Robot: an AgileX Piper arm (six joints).
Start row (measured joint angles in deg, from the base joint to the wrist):
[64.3 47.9 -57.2 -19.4 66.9 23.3]
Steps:
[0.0 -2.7 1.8 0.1 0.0 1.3]
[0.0 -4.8 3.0 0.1 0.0 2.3]
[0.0 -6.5 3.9 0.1 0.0 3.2]
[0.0 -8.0 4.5 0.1 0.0 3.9]
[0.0 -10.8 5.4 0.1 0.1 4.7]
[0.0 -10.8 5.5 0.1 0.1 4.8]
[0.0 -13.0 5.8 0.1 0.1 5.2]
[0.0 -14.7 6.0 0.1 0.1 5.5]
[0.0 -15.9 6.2 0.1 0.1 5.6]
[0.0 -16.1 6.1 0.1 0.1 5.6]
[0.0 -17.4 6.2 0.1 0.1 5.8]
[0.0 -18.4 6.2 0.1 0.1 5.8]
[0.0 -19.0 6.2 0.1 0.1 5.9]
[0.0 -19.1 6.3 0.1 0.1 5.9]
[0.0 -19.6 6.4 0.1 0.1 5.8]
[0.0 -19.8 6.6 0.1 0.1 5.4]
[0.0 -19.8 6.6 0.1 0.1 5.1]
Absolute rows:
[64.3 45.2 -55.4 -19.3 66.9 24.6]
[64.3 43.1 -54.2 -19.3 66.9 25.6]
[64.3 41.4 -53.3 -19.3 66.9 26.5]
[64.3 39.9 -52.7 -19.3 66.9 27.2]
[64.3 37.1 -51.8 -19.3 67.0 28.0]
[64.3 37.1 -51.7 -19.3 67.0 28.1]
[64.3 34.9 -51.4 -19.3 67.0 28.5]
[64.3 33.2 -51.2 -19.3 67.0 28.8]
[64.3 32.0 -51.0 -19.3 67.0 28.9]
[64.3 31.8 -51.1 -19.3 67.0 28.9]
[64.3 30.5 -51.0 -19.3 67.0 29.1]
[64.3 29.5 -51.0 -19.3 67.0 29.1]
[64.3 28.9 -51.0 -19.3 67.0 29.2]
[64.3 28.8 -50.9 -19.3 67.0 29.2]
[64.3 28.3 -50.8 -19.3 67.0 29.1]
[64.3 28.1 -50.6 -19.3 67.0 28.7]
[64.3 28.1 -50.6 -19.3 67.0 28.4]

